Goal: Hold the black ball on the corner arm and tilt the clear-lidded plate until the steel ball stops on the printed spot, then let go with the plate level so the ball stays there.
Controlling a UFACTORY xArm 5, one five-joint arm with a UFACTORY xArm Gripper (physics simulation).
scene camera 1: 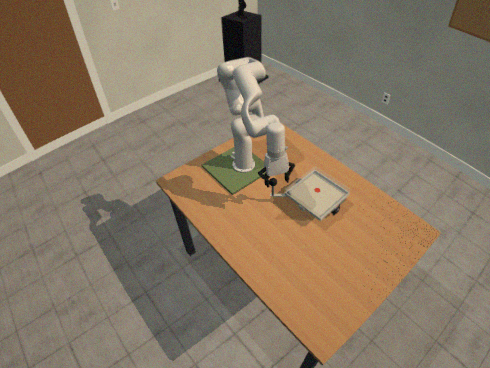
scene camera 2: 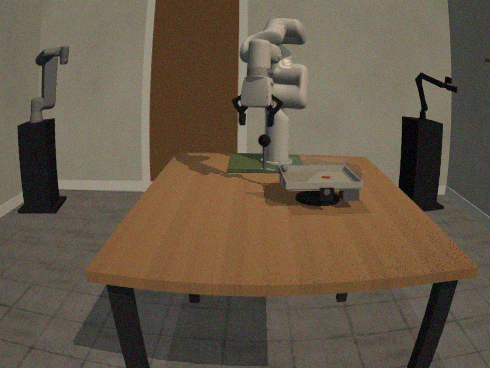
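The black ball (scene camera 1: 273,182) (scene camera 2: 264,140) tops the thin upright post of the corner arm (scene camera 1: 272,191) (scene camera 2: 264,158), beside the plate. My gripper (scene camera 1: 277,182) (scene camera 2: 256,124) is open and empty, fingers pointing down; in scene camera 2 its fingertips are above the ball and a little to the left. The square pale plate (scene camera 1: 325,202) (scene camera 2: 310,186) has a grey rim and a red printed spot (scene camera 1: 317,190) (scene camera 2: 325,177) near its middle. A small grey round shape, seemingly the steel ball (scene camera 2: 284,168), is at the plate corner nearest the arm. The clear lid is hard to make out.
The plate stands over a round black base (scene camera 2: 310,199) on the wooden table (scene camera 1: 280,250) (scene camera 2: 225,235). The robot's base stands on a green mat (scene camera 1: 232,185) (scene camera 2: 242,163) behind. Black pedestals (scene camera 2: 37,165) (scene camera 2: 421,160) carrying other arms stand away from the table.
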